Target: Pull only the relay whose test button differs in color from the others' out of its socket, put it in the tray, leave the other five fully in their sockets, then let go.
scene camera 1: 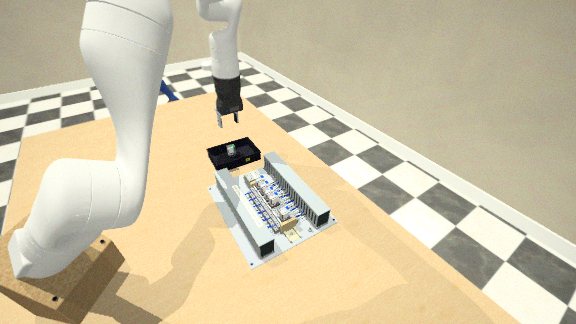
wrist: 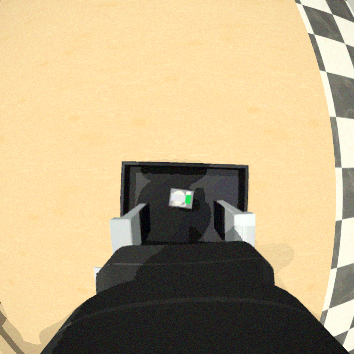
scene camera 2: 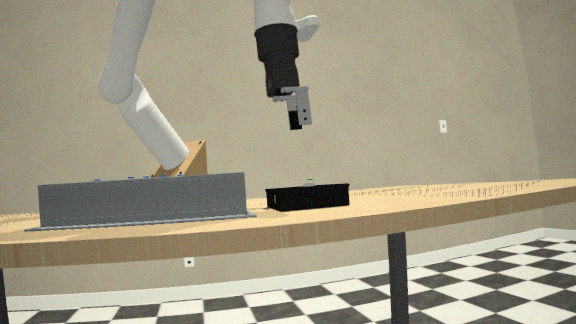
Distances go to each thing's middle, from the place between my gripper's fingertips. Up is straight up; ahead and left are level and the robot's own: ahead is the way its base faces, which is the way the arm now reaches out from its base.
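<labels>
From the grey panel (scene camera 1: pixel 281 243), my hand is 90 mm beyond it, 250 mm to the left of it and 140 mm higher than it. The duct wall (scene camera 2: pixel 184 196) is 10 mm ahead of my hand, 280 mm to the right of it and 110 mm below it.
</labels>
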